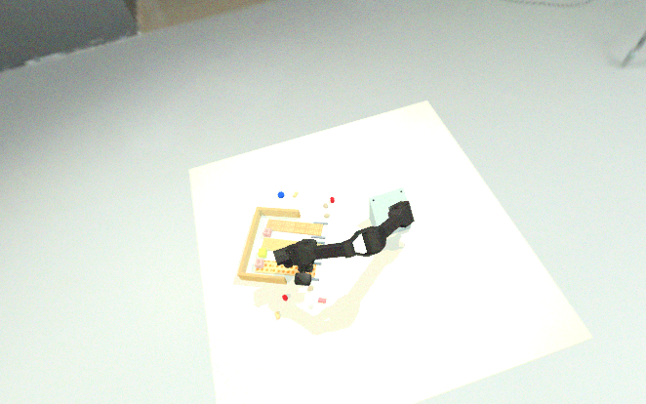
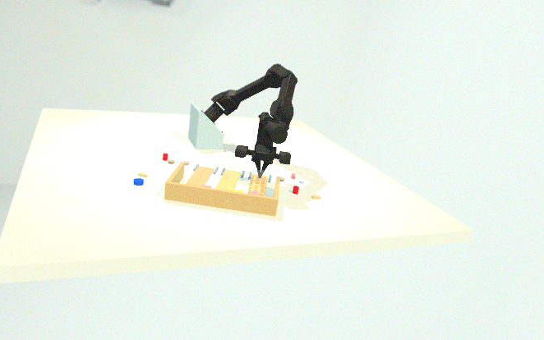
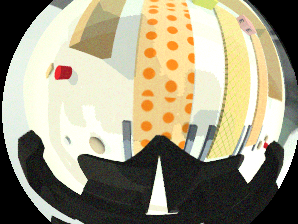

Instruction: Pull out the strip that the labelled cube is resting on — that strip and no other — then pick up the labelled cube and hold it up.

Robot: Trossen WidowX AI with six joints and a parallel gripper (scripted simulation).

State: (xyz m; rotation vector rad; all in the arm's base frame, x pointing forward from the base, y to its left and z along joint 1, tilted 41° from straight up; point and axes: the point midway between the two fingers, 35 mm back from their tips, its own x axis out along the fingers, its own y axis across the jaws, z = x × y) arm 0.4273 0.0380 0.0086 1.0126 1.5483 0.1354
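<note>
Now: the orange dotted strip 80 mm ahead of my gripper tip and 50 mm to the right of it. The rest, counted from my gripper tip: pink block: 140 mm to the left; blue disc: 410 mm to the right, 30 mm behind.
</note>
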